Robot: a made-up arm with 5 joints. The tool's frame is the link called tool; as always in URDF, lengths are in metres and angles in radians. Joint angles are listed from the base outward.
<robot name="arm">
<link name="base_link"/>
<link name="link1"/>
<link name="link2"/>
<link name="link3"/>
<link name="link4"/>
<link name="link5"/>
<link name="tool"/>
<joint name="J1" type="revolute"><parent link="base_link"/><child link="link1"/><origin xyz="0.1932 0.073 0.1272"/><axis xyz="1 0 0"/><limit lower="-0.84" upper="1.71"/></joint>
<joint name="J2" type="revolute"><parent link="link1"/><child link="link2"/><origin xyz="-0.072 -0.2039 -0.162"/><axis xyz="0 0 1"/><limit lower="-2.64" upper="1.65"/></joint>
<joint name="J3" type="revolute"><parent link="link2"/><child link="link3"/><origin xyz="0.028 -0.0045 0.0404"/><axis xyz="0.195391 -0.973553 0.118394"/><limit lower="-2" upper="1.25"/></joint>
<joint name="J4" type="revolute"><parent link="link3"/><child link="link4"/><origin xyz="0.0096 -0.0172 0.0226"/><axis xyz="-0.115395 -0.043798 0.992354"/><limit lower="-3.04" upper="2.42"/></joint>
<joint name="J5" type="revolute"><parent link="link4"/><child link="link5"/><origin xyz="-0.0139 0.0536 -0.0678"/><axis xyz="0 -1 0"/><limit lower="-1.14" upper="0.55"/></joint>
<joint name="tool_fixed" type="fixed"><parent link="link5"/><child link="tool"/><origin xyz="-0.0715 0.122 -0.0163" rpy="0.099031 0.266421 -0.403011"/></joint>
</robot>
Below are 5 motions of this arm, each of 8 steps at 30 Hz.
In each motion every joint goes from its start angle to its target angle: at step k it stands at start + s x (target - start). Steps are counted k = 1, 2, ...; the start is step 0. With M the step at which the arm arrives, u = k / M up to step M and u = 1 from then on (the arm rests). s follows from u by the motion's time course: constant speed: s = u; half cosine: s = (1 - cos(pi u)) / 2; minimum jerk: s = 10 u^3 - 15 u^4 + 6 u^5.
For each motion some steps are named. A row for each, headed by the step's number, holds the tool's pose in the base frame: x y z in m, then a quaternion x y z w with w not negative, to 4 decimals.
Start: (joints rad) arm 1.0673 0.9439 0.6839 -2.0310 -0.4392
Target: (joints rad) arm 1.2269 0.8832 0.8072 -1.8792 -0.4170
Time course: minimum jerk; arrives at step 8
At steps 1, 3, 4, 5, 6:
1: 0.2420 0.0447 0.0860 0.7379 0.6005 -0.1440 0.2723
3: 0.2353 0.0407 0.0860 0.7568 0.5882 -0.1205 0.2582
4: 0.2293 0.0374 0.0855 0.7729 0.5763 -0.1011 0.2454
5: 0.2231 0.0343 0.0845 0.7887 0.5633 -0.0825 0.2321
6: 0.2183 0.0321 0.0834 0.8005 0.5526 -0.0690 0.2215

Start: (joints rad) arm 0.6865 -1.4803 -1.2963 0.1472 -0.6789
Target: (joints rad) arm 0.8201 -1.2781 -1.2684 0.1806 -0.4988
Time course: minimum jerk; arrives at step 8
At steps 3, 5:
3: 0.2715 0.0057 -0.0343 0.4515 0.8744 -0.1687 0.0559
5: 0.2631 0.0283 -0.0217 0.4363 0.8795 -0.1544 0.1110

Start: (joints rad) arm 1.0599 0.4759 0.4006 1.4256 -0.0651
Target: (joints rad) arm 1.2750 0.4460 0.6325 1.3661 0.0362
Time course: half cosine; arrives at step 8
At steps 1, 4, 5, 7, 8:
1: 0.0816 0.1493 -0.2795 0.2524 -0.4310 0.4947 0.7112
4: 0.0914 0.2097 -0.2628 0.3077 -0.4982 0.4298 0.6873
5: 0.0960 0.2335 -0.2530 0.3293 -0.5243 0.4010 0.6752
7: 0.1030 0.2656 -0.2364 0.3581 -0.5595 0.3587 0.6558
8: 0.1040 0.2699 -0.2338 0.3620 -0.5643 0.3526 0.6529

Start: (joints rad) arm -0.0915 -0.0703 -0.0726 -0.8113 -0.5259
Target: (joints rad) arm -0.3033 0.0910 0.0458 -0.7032 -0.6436
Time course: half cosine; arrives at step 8
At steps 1, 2, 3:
1: 0.2378 0.0123 -0.0014 0.1535 0.3435 -0.5875 0.7164
2: 0.2331 0.0124 0.0018 0.1441 0.3419 -0.5783 0.7266
3: 0.2258 0.0123 0.0065 0.1293 0.3399 -0.5642 0.7413

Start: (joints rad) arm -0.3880 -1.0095 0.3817 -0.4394 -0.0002
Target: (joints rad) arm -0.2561 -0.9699 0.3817 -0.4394 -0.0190
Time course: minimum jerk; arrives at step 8
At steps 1, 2, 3, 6, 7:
1: 0.2966 -0.1171 0.0370 0.0572 -0.2795 -0.7069 0.6472
2: 0.2964 -0.1153 0.0347 0.0613 -0.2742 -0.7077 0.6483
3: 0.2959 -0.1119 0.0302 0.0693 -0.2638 -0.7090 0.6504
6: 0.2940 -0.0987 0.0149 0.0989 -0.2261 -0.7125 0.6568
7: 0.2937 -0.0968 0.0128 0.1031 -0.2208 -0.7128 0.6576

